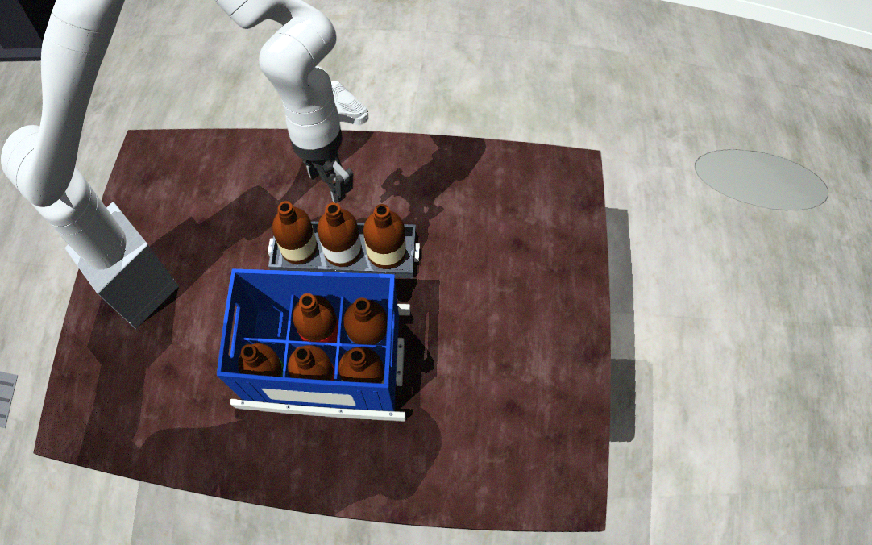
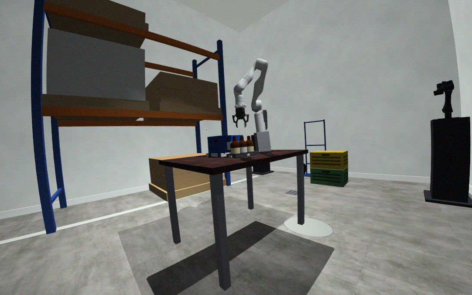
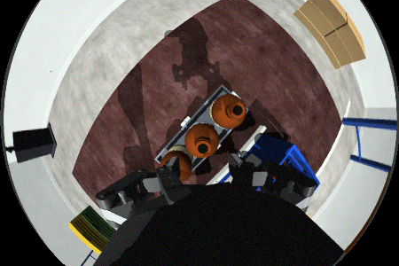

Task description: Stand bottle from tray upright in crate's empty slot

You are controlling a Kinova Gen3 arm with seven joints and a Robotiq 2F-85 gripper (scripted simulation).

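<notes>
Right now the brown bottle is 160 mm below my hand. From my hand the other things lie so: grey tray: 230 mm below; then crate: 10 mm ahead, 220 mm to the right, 160 mm below.
</notes>
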